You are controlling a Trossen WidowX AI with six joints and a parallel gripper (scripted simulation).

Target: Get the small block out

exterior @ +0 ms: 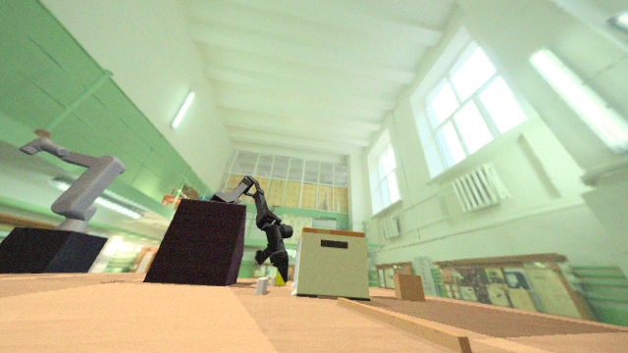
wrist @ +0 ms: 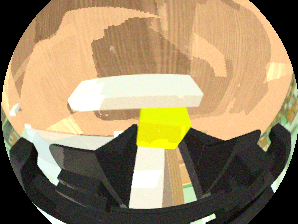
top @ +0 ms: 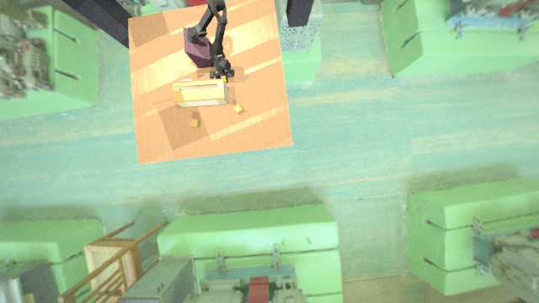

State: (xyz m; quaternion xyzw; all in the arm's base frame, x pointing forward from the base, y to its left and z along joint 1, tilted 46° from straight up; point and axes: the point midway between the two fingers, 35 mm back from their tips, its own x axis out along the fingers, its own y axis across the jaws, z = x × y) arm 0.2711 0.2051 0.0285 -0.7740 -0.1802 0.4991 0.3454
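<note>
Right now the yellow block is 20 mm behind my gripper tip and 10 mm above it. Also, from my gripper tip: flat wooden strip 540 mm to the right, 70 mm ahead, 10 mm below; then pale box 180 mm to the right, 50 mm ahead, 50 mm above.
</note>
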